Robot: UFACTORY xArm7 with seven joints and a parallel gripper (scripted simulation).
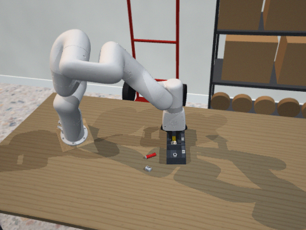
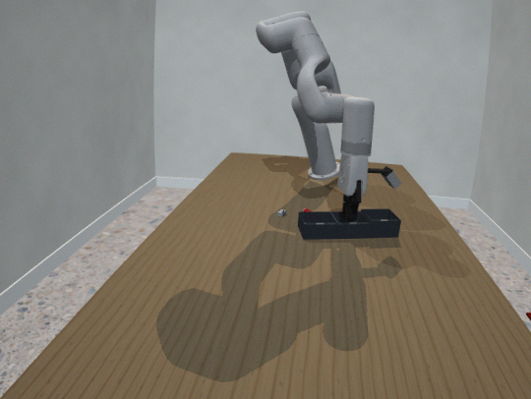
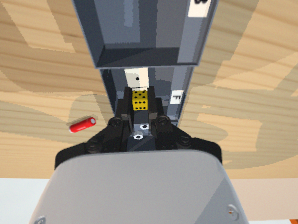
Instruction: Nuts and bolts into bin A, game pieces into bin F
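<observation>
My gripper is now 10 mm short of the dark bin and 30 mm above it. The rest, counted from my hand: white domino: 40 mm below; yellow die: 10 mm below; red cylinder: 70 mm behind, 110 mm to the right, 50 mm below.
</observation>
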